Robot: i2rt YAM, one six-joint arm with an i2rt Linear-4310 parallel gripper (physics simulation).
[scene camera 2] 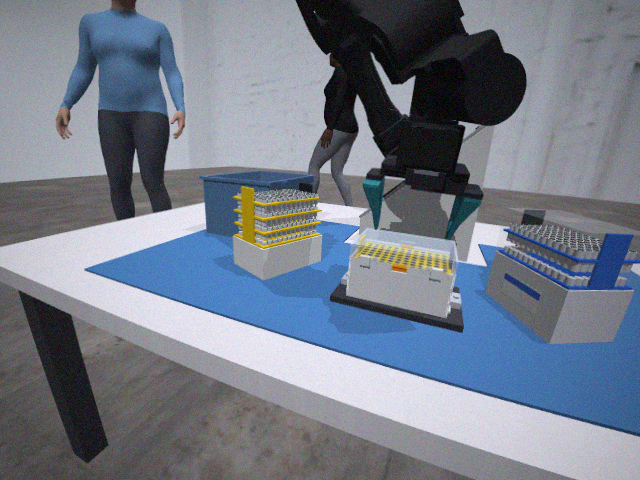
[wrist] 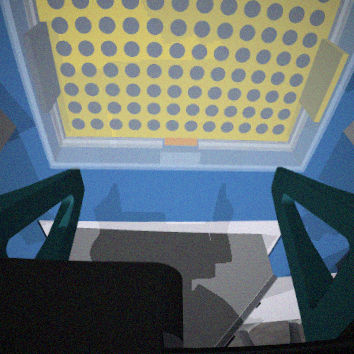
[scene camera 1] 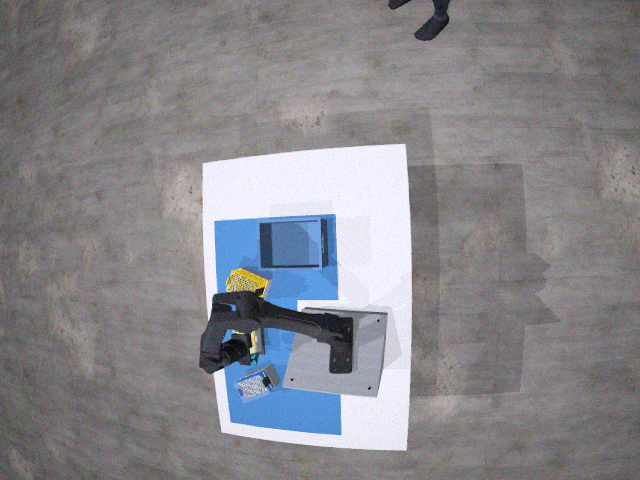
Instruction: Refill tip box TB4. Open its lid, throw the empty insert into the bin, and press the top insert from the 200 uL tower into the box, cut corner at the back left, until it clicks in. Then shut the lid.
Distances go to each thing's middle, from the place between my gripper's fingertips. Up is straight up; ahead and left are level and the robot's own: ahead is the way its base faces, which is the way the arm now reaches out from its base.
I see the clear lid (scene camera 2: 420,252) 50 mm ahead of my hand and 10 mm below it. From my hand the other things lie so: blue bin (scene camera 1: 294,244): 340 mm to the right, 160 mm behind, 10 mm below.
